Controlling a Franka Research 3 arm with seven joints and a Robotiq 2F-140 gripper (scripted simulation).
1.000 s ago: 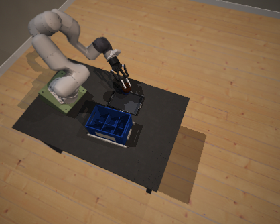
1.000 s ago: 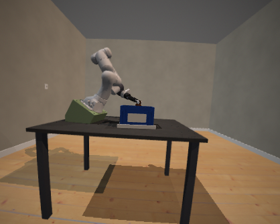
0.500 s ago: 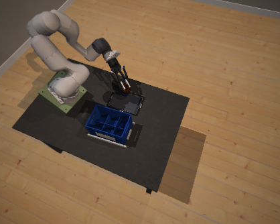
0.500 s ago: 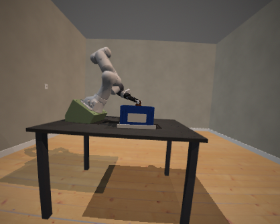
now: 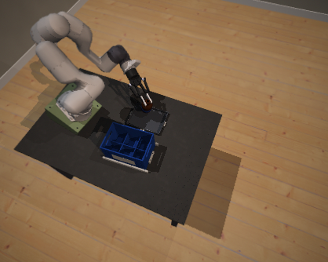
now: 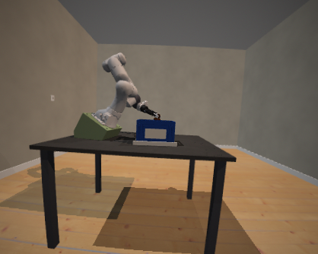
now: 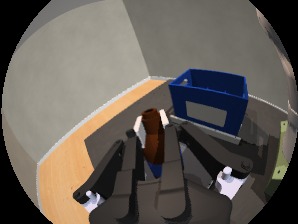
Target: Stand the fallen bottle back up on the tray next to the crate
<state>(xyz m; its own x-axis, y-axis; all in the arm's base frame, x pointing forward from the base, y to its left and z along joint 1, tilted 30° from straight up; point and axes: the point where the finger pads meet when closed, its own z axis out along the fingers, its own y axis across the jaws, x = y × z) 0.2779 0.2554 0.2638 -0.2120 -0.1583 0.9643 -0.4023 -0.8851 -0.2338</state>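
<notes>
My hand is 6 cm above the brown bottle. Round my hand: blue crate (5 cm ahead, 29 cm to the right, 13 cm below); dark tray (2 cm to the right, 20 cm below).
</notes>
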